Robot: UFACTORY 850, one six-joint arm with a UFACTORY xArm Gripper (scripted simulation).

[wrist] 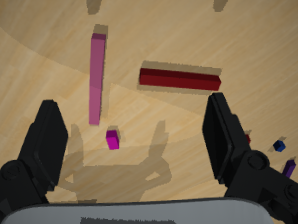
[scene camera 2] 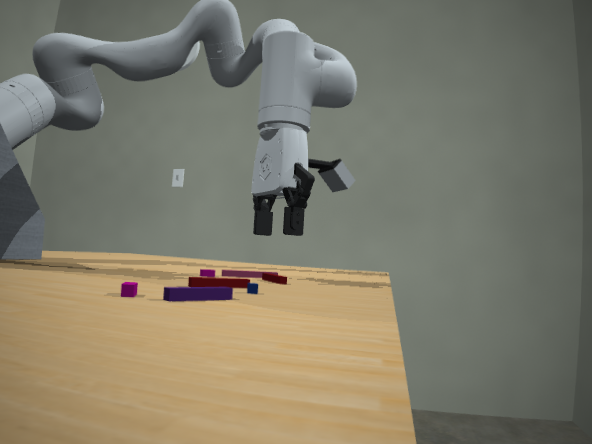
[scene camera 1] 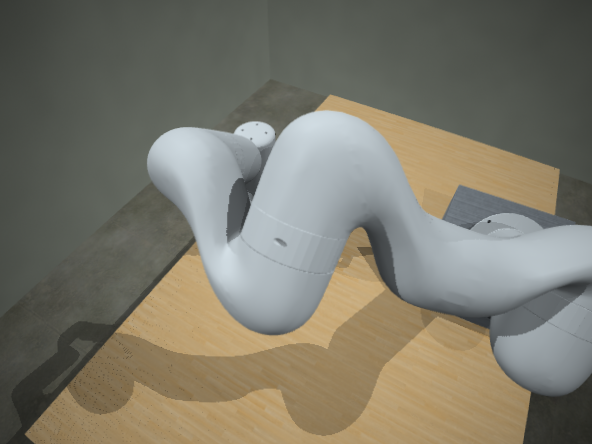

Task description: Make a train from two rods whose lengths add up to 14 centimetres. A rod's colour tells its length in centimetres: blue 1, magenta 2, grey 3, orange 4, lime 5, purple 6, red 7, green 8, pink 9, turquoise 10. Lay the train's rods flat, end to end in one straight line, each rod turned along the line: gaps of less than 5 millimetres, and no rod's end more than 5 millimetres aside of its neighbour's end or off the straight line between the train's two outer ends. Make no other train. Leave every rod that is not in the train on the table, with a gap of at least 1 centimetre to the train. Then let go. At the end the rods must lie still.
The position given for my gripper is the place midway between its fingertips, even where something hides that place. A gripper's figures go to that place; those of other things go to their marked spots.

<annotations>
My gripper (wrist: 133,114) is 14 cm from the lens. A pink rod (wrist: 98,40): 18 cm from the lens. A red rod (wrist: 154,77): 19 cm from the lens.
</annotations>
